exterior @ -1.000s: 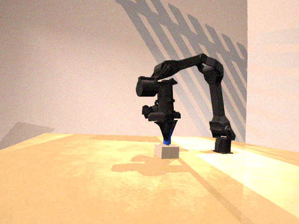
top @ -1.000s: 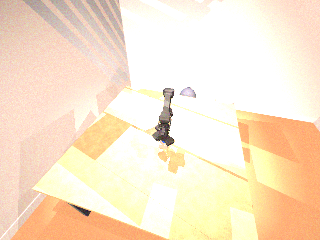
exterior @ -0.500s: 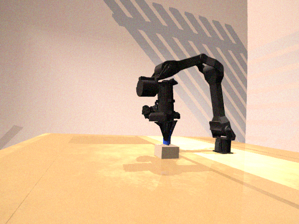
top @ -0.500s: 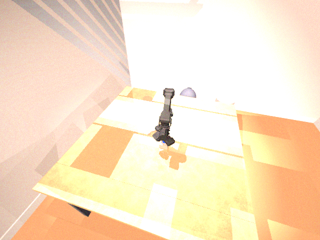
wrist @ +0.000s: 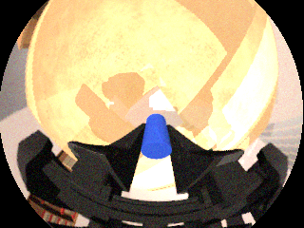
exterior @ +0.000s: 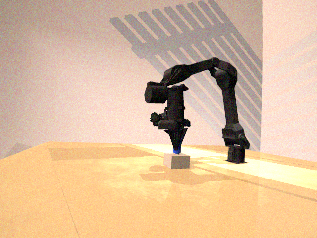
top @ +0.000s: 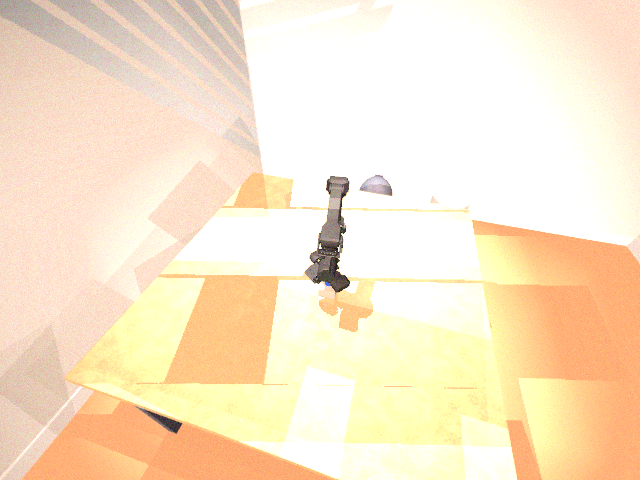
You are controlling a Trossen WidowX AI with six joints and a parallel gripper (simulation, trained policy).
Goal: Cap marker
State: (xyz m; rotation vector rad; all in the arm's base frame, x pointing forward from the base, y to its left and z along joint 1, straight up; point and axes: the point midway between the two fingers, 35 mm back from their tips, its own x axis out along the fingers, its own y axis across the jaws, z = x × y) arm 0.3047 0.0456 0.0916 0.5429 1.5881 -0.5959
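The blue cap lies 10 mm above my gripper tip. Round my gripper tip: pale holder block (40 mm below).
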